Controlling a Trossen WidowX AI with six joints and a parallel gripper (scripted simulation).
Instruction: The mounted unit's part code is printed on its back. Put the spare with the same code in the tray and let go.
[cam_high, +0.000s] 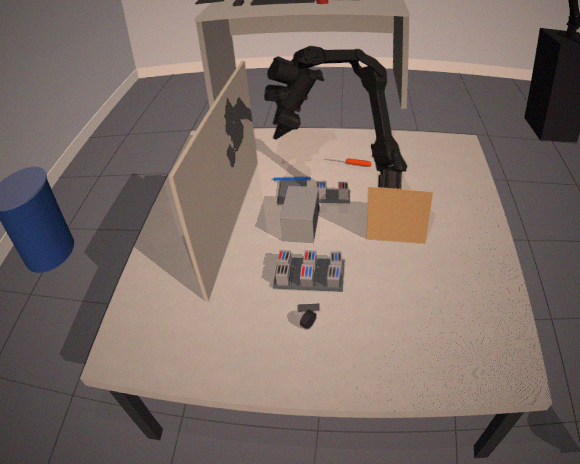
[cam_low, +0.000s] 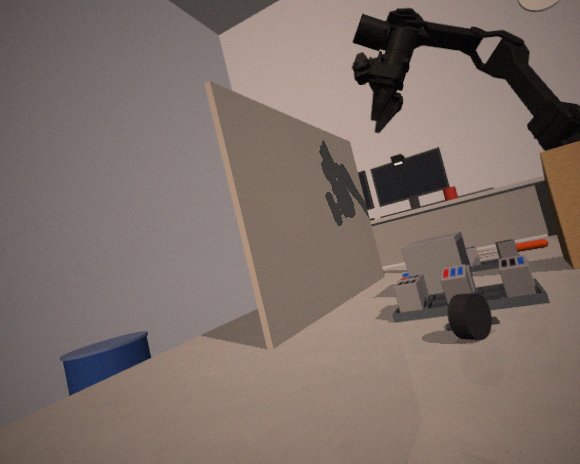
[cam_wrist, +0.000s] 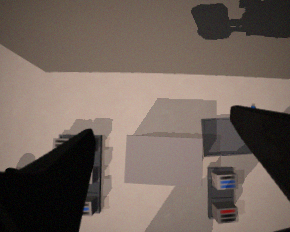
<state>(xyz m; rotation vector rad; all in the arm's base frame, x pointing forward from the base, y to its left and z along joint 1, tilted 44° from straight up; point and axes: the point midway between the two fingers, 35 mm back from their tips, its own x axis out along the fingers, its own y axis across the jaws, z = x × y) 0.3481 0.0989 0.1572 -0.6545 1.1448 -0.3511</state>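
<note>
Now: the rack 36 cm below my gripper tip, 16 cm behind it and 15 cm to the right of it. Also, from my gripper tip: beige divider board (17 cm ahead, 14 cm below, 4 cm to the right); then grey mounted unit (32 cm below, 5 cm behind); then dark grey tray (36 cm below, 18 cm to the right, 2 cm behind).
</note>
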